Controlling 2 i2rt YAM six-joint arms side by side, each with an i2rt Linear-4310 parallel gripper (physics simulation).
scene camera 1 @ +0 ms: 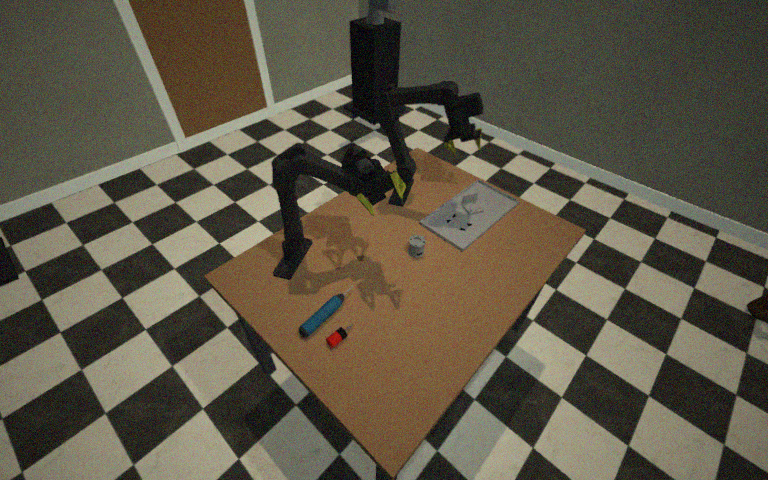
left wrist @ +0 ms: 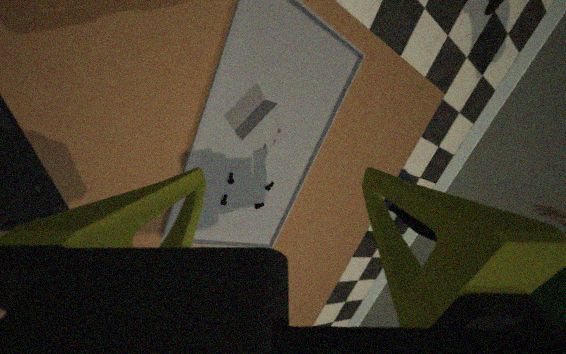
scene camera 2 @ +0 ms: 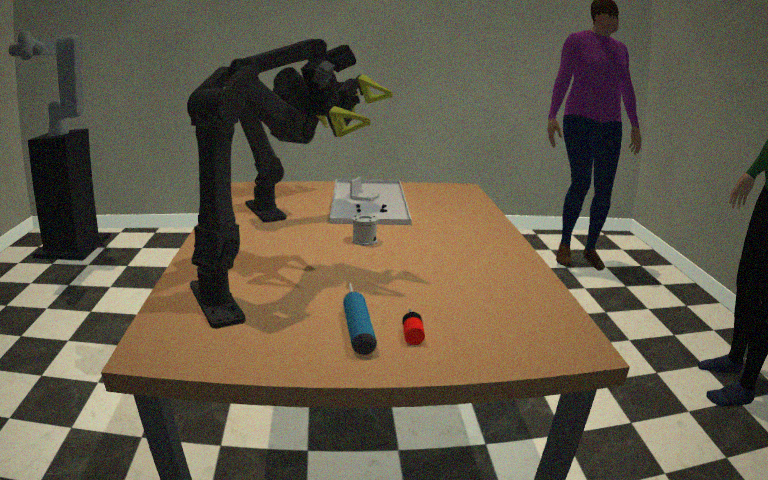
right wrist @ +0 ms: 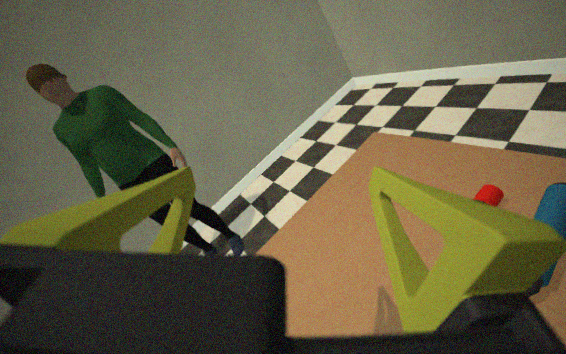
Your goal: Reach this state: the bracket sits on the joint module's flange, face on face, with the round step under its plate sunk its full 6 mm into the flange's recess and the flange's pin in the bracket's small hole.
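Frame: origin at the left arm's base, x up, y back, z right, level; centimetres.
Where they show: left gripper, between the fingertips: (scene camera 1: 467,151) (left wrist: 284,176); right gripper, between the fingertips: (scene camera 1: 386,206) (scene camera 2: 381,107) (right wrist: 282,176); left arm's base, origin of its link: (scene camera 2: 264,211); right arm's base, origin of its link: (scene camera 1: 293,257) (scene camera 2: 215,302).
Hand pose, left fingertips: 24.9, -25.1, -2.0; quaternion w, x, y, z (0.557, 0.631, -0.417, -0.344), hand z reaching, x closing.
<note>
Things, the pixels of their top centre, and the offset from my left fingertips, as dx, dy, dz. "spot": a spot on its surface instead. Level surfaces: height alone.
- joint module, centre of its top: (scene camera 2: 365,216) (scene camera 1: 417,239) -18.5, +10.4, +36.0
- tray, centre of its top: (left wrist: 265,148) (scene camera 2: 369,196) (scene camera 1: 471,210) -23.3, -6.9, +7.0
- blue screwdriver, a spot on its surface: (scene camera 2: 359,322) spot: -20.8, +34.5, +78.1
- short red driver, centre of its top: (scene camera 2: 413,314) (right wrist: 477,204) (scene camera 1: 341,330) -21.5, +24.3, +78.6
- table, height of its surface: dx -24.9
The grey L-shaped bracket (scene camera 1: 469,199) (scene camera 2: 356,188) (left wrist: 250,112) lies in the shallow grey tray, one leg upright; its flat plate blends into the tray in the left wrist view. The joint module (scene camera 1: 416,246) (scene camera 2: 364,230), a short grey cylinder, stands upright on the table, apart from the tray, flange upward. The pin and recess are too small to make out. My left gripper (scene camera 1: 464,144) (left wrist: 284,176) is open and empty, high above the far end of the table near the tray. My right gripper (scene camera 1: 385,195) (right wrist: 282,176) is open and empty, high above the table, left of the module in scene camera 1.
The tray (scene camera 1: 441,240) (scene camera 2: 370,221) (left wrist: 320,159) also holds several small black screws (left wrist: 230,178). A blue screwdriver (scene camera 1: 321,315) (scene camera 2: 359,322) and a short red driver (scene camera 1: 336,337) (scene camera 2: 414,328) (right wrist: 489,195) lie on the table (scene camera 1: 430,350). Two people stand beyond the table.
</note>
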